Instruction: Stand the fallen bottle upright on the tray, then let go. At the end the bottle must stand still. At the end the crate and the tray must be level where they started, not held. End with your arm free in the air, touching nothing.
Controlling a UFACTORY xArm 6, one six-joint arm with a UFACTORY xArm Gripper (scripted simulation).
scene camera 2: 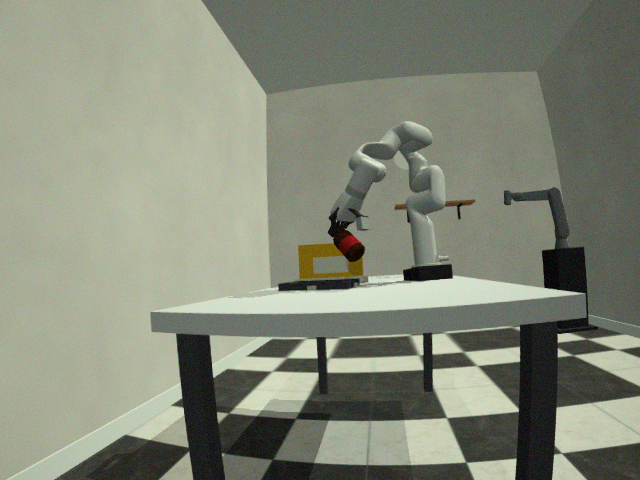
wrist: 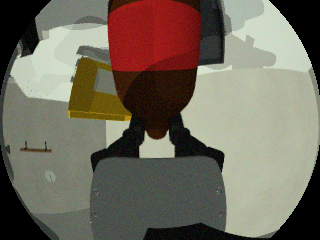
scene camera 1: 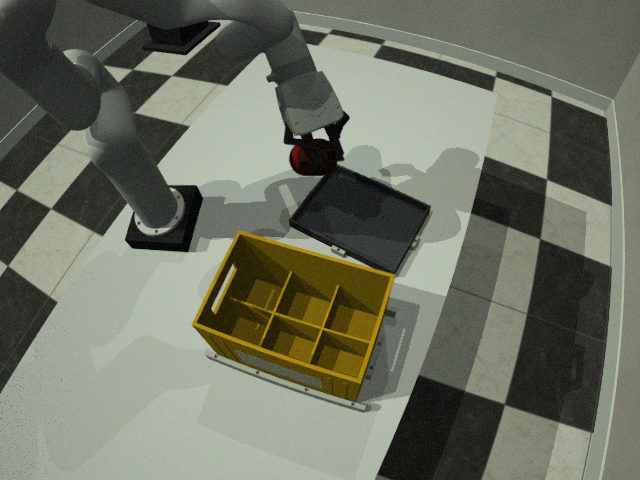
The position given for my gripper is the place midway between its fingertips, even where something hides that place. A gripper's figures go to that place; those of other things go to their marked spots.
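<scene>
My gripper (scene camera 1: 330, 164) is 0.78 m from the lens, and there's a brown bottle (scene camera 1: 300, 161) that's 0.81 m from the lens.
</scene>
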